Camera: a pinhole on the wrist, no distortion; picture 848 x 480 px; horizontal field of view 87.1 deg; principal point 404.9 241.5 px. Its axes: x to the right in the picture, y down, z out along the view. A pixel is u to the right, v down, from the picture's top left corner.
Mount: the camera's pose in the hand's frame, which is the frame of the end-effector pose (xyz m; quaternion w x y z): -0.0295 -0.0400 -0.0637 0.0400 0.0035 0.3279 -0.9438
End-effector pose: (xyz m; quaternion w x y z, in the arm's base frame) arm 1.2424 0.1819 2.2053 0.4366 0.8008 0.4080 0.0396
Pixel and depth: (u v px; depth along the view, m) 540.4 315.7 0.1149
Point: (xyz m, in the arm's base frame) 1.1282 0.1680 2.1206
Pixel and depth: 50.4 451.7 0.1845
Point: 1.2093 0.3083 1.9936
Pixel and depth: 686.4 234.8 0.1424
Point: 1.1022 0.1088 2.1134
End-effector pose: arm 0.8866 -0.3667 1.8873 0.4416 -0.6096 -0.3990 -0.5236
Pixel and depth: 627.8 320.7 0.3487
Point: 0.6076 -0.1201 1.7255
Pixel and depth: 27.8 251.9 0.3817
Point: 0.7491 -0.0533 2.2014
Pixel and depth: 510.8 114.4 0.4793
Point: 0.7536 0.0754 1.7490
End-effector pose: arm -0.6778 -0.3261 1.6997 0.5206 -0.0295 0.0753 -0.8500
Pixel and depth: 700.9 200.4 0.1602
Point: -0.7275 -0.1535 1.7918
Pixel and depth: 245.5 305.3 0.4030
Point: -0.9924 -0.3154 1.9663
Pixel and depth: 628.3 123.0 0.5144
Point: -0.7317 0.0094 2.1615
